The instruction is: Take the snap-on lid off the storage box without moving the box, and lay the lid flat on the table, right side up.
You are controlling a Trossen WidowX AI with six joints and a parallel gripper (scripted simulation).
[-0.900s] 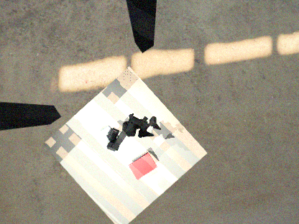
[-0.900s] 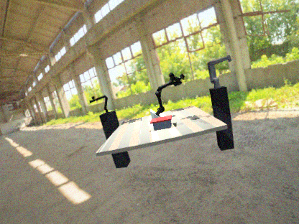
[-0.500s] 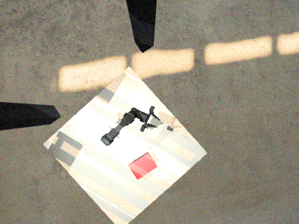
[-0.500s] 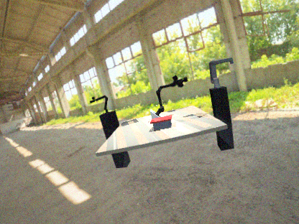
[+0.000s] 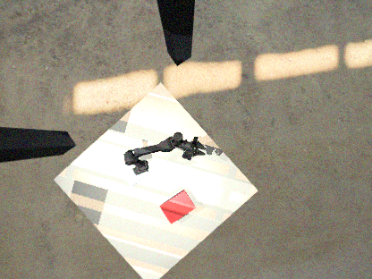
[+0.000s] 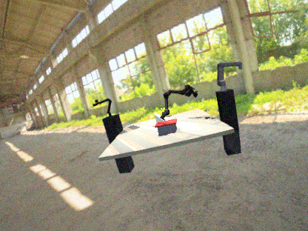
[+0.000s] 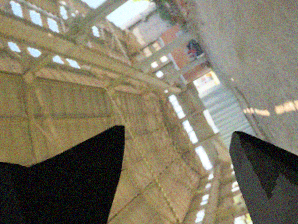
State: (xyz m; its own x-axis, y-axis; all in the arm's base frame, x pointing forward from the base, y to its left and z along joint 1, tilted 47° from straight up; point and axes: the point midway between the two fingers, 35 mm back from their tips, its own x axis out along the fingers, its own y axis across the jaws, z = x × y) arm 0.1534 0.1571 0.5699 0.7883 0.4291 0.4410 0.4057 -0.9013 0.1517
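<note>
The red lid is 290 mm ahead of my gripper tip, 430 mm to the right of it and 270 mm below it. Round my gripper tip: storage box: 290 mm ahead, 430 mm to the right, 320 mm below.
</note>
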